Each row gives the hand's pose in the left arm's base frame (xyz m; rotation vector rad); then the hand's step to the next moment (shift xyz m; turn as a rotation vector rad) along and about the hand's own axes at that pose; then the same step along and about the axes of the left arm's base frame.
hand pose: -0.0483 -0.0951 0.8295 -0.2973 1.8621 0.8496
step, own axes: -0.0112 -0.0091 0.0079 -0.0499 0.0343 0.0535
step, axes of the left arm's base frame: 0.0156 -0.0031 0.0042 0.0410 0.0522 0.0460
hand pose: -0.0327 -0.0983 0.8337 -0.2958 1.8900 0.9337
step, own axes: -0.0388 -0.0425 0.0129 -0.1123 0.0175 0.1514
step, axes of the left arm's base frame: 0.0517 -0.0267 0.0095 0.1462 0.0993 0.0678
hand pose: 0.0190 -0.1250 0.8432 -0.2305 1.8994 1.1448
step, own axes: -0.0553 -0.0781 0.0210 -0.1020 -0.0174 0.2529
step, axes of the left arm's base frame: 0.0880 -0.0416 -0.0106 0.2189 0.1624 0.0192
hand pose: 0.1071 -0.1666 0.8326 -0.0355 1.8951 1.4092
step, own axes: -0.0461 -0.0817 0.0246 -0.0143 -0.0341 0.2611
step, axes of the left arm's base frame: 0.0822 -0.0299 -0.0419 0.1685 0.1976 -0.0459
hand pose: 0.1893 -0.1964 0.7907 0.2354 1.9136 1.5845
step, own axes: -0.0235 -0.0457 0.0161 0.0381 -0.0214 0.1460
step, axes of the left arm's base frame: 0.0391 -0.0107 -0.0355 0.0587 0.1335 -0.0442
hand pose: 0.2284 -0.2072 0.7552 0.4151 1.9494 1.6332
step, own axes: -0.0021 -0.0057 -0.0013 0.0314 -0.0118 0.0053
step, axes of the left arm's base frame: 0.0016 -0.0034 -0.0049 -0.0205 0.0195 -0.0188
